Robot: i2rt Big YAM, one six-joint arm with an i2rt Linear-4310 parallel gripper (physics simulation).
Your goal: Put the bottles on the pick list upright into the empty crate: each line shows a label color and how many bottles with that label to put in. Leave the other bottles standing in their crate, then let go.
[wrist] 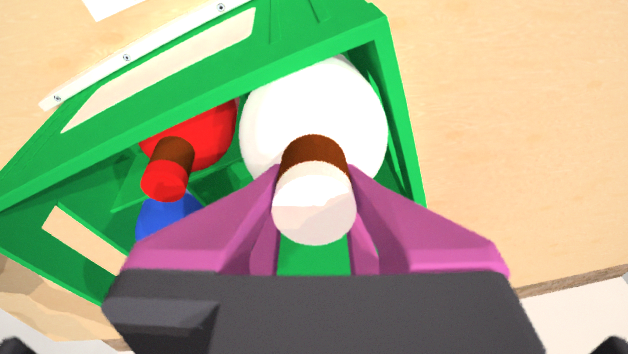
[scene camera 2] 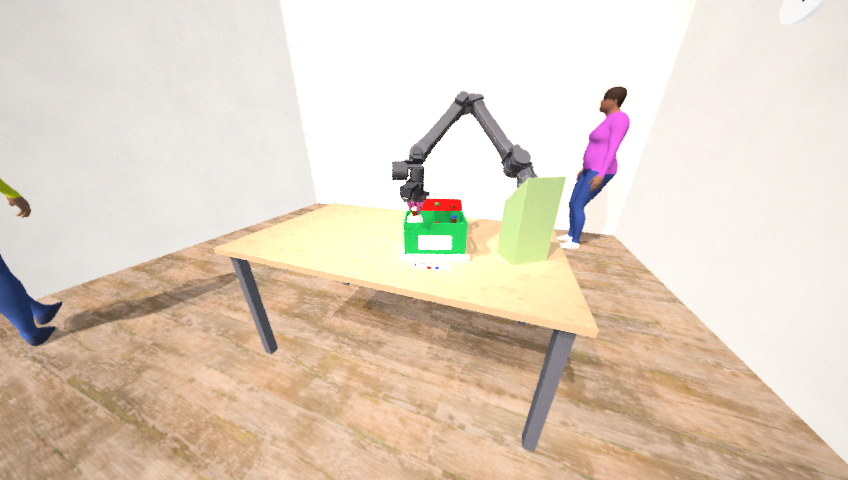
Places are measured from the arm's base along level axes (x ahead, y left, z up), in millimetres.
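Where they show: gripper, between the fingertips: [wrist: 313,176] [scene camera 2: 415,213]; arm's base, origin of its link: [scene camera 2: 530,189].
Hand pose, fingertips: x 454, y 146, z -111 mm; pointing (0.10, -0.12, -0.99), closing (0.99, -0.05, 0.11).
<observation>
Things, the pixels of their centre, and the offset from my fingertips. "spot": a spot on its surface instead. Level surfaces: height alone.
- green crate, middle of its body: [wrist: 226,161] [scene camera 2: 434,234] dx -66, dy -78, dz -116 mm
- red cap, middle of its body: [wrist: 188,117] dx -86, dy -33, dz -118 mm
- blue-labelled bottle, middle of its body: [wrist: 175,223] dx -139, dy -154, dz -118 mm
- red crate, middle of its body: [scene camera 2: 436,217] dx -4, dy -314, dz -116 mm
- pick list, middle of its body: [scene camera 2: 431,265] dx -99, dy +71, dz -202 mm
- table, height of its surface: dz -203 mm
- white strip, a spot on its surface: [wrist: 90,79] spot: dx -183, dy -13, dz -173 mm
My gripper [scene camera 2: 415,206] [wrist: 313,176] is shut on the brown neck of a bottle with a white label and white cap [scene camera 2: 414,217] [wrist: 315,110]. That bottle is upright in the corner of the green crate [scene camera 2: 435,233] [wrist: 400,100], by the wall with the white plate. In the wrist view a bottle with a red label and red cap [wrist: 210,137] stands beside it, and a blue-labelled bottle [wrist: 165,215] is partly hidden by a finger. The red crate [scene camera 2: 441,204] stands behind the green one, with a few caps showing. The pick list [scene camera 2: 431,267] lies in front; its marks are too small to read surely.
A tall light-green block [scene camera 2: 524,223] stands on the table [scene camera 2: 333,237] right of the crates. A white strip [scene camera 2: 435,258] [wrist: 90,79] runs along the green crate's front. The arm arches over from behind the block. A person in magenta [scene camera 2: 605,139] stands behind the table's right side.
</observation>
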